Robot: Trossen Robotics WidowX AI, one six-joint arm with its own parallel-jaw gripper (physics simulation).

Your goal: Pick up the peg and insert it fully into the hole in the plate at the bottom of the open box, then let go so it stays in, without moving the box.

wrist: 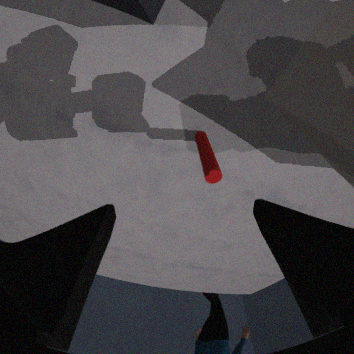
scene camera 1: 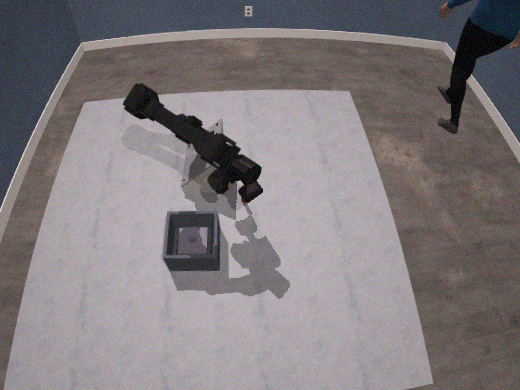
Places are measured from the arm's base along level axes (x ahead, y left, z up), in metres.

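Where they show: gripper, fingertip midpoint: (wrist: pixel 184 209) (scene camera 1: pixel 246 186).
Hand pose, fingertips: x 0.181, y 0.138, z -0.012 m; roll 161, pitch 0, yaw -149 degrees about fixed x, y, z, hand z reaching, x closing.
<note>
After its pixels a point has its place.
A red round peg (scene camera 1: pixel 243 200) {x 0.164, y 0.128, z -0.118 m} (wrist: pixel 208 157) {x 0.163, y 0.122, z -0.066 m} stands upright on the pale mat; in the scene view the arm hides most of it. My gripper (wrist: pixel 184 209) {x 0.181, y 0.138, z -0.012 m} is open and empty. In the wrist view the peg shows beyond the fingertips, a little right of the midline between them, and touches neither finger. The fingertips are not clear in the scene view. The open dark grey box (scene camera 1: pixel 192 263) {x 0.424, y -0.019, z -0.069 m} stands front-left of the peg, and a corner of the box (wrist: pixel 146 9) {x 0.261, y 0.050, z -0.083 m} shows at the top of the wrist view. The pale plate (scene camera 1: pixel 185 247) {x 0.371, y -0.045, z -0.070 m} lies on its floor, with a small dark hole (scene camera 1: pixel 193 240) {x 0.336, y -0.026, z -0.089 m} near the middle.
The black arm (scene camera 1: pixel 177 125) {x 0.218, y -0.031, z 0.288 m} reaches over the pale mat (scene camera 1: pixel 300 325) {x 0.597, y 0.300, z -0.128 m} from its base plate (scene camera 1: pixel 218 126) {x -0.037, y 0.038, z 0.038 m} behind the box. Arm shadows fall around the peg and beside the box. A person (scene camera 1: pixel 462 75) (wrist: pixel 214 325) stands on the floor beyond the mat.
</note>
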